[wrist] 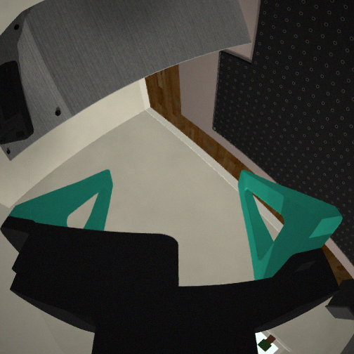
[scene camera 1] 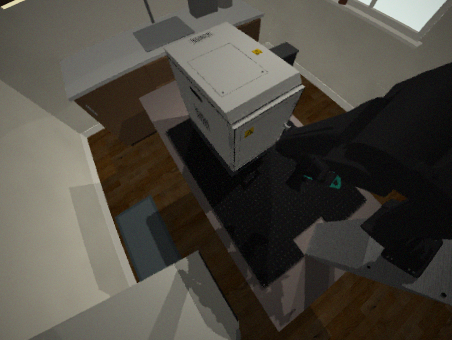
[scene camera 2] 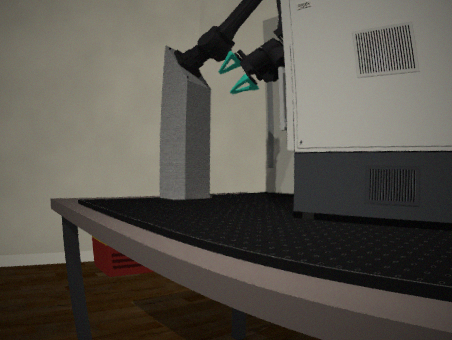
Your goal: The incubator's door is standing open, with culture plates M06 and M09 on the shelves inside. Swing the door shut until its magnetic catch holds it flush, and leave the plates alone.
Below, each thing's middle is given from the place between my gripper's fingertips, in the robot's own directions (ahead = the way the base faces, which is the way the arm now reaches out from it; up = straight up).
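Incubator door (scene camera 1: 254,134): from my hand, 10 cm to the left, 30 cm ahead, 2 cm below.
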